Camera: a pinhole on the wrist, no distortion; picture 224 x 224 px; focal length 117.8 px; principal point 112.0 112.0 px. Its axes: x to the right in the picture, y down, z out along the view. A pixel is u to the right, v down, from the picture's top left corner.
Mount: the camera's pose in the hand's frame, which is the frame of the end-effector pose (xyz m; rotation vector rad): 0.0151 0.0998 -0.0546 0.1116 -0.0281 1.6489
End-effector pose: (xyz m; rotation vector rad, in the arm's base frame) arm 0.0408 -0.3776 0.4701 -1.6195 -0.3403 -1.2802
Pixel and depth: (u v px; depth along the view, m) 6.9 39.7 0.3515
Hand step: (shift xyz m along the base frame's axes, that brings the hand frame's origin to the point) 0.0939 0.2194 0.3659
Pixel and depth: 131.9 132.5 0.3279
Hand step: 0.2356 0.1826 -0.0697
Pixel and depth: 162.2 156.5 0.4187
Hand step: 0.3304 0.2571 -0.2078
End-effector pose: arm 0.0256 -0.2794 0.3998 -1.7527 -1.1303 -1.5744
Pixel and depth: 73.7 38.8 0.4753
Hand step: 0.1405 0.4397 0.2543
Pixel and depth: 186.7 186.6 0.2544
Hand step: 0.3118 0.0321 -0.1475
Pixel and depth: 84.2 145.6 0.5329
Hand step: 0.1846 0.4085 -0.1944
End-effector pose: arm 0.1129 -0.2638 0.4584 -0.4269 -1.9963 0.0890
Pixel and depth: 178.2 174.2 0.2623
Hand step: -0.0983 0.1863 -0.2574
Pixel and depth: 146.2 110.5 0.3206
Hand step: -0.2097 0.1980 -0.1386
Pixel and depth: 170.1 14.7 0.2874
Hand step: -0.2450 0.3347 0.0563
